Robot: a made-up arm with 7 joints.
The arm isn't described. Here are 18 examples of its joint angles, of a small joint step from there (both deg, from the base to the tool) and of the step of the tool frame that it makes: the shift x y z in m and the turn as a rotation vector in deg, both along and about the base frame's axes.
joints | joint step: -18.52 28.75 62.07 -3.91 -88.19 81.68 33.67 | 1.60 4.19 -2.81 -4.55 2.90 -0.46 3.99
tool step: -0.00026 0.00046 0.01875 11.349 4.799 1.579
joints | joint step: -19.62 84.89 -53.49 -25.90 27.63 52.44 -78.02 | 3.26 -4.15 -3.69 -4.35 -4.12 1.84 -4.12
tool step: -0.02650 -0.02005 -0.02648 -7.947 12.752 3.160
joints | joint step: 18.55 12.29 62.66 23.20 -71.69 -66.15 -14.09 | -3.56 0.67 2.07 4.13 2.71 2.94 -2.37
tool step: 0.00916 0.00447 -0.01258 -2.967 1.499 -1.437
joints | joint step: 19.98 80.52 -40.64 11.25 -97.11 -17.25 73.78 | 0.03 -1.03 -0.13 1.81 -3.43 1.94 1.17
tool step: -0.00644 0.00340 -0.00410 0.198 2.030 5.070
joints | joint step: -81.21 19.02 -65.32 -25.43 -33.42 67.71 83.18 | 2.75 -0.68 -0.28 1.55 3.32 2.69 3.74
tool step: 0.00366 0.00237 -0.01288 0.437 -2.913 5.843
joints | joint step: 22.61 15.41 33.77 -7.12 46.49 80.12 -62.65 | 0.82 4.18 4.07 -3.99 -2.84 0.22 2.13
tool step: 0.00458 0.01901 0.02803 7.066 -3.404 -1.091
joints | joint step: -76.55 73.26 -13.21 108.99 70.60 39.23 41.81 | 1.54 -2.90 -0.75 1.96 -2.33 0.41 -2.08
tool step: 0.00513 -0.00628 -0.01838 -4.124 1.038 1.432
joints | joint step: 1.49 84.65 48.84 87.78 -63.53 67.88 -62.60 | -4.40 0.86 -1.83 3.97 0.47 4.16 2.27
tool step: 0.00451 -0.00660 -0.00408 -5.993 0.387 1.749
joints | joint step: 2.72 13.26 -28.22 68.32 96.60 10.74 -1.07 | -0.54 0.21 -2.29 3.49 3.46 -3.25 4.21
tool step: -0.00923 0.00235 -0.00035 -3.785 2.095 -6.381
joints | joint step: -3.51 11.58 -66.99 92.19 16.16 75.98 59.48 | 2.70 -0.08 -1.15 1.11 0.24 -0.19 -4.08
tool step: -0.01796 0.00227 0.00584 1.489 3.267 3.307
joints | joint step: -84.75 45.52 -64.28 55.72 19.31 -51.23 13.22 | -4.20 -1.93 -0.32 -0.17 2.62 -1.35 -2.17
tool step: 0.00467 -0.02090 0.02053 3.795 -2.199 -4.438
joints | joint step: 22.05 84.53 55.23 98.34 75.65 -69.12 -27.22 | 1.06 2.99 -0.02 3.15 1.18 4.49 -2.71
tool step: -0.00266 0.00378 0.01578 3.334 5.904 4.572
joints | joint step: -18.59 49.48 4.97 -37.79 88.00 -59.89 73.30 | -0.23 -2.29 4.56 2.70 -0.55 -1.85 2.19
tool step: 0.00643 0.00940 0.00196 -3.544 -0.166 1.881
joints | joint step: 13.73 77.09 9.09 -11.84 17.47 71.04 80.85 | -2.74 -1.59 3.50 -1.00 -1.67 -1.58 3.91
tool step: 0.00807 -0.00315 0.00917 0.160 -7.773 -2.331
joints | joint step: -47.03 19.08 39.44 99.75 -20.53 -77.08 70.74 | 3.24 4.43 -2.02 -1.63 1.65 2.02 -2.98
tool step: -0.01452 0.03269 0.00355 5.898 3.159 -3.240
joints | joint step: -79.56 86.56 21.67 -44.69 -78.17 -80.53 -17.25 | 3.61 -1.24 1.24 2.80 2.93 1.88 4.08
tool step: 0.00946 0.00339 0.00296 -3.647 5.817 0.874
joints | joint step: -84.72 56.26 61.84 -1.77 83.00 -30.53 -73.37 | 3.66 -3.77 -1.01 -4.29 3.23 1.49 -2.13
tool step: 0.01397 -0.01139 -0.01184 -1.461 4.958 2.395
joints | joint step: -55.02 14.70 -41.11 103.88 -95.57 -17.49 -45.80 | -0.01 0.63 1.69 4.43 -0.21 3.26 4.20
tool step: -0.01351 0.01308 -0.00255 0.651 6.559 7.228
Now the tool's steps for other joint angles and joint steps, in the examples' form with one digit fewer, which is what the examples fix.
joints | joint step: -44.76 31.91 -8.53 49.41 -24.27 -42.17 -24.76 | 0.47 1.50 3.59 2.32 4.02 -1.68 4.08
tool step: -0.0056 0.0183 0.0018 1.86 -1.48 6.77
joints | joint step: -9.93 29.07 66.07 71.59 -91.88 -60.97 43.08 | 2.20 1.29 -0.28 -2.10 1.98 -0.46 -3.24
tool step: -0.0094 0.0121 0.0138 5.30 4.52 -3.82
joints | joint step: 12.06 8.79 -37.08 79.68 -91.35 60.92 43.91 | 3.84 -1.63 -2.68 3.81 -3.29 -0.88 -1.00
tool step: -0.0321 -0.0077 0.0164 1.61 5.96 2.44
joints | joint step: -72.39 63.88 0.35 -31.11 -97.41 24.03 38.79 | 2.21 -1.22 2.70 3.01 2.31 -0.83 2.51
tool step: 0.0095 0.0120 -0.0001 -5.32 1.31 5.50
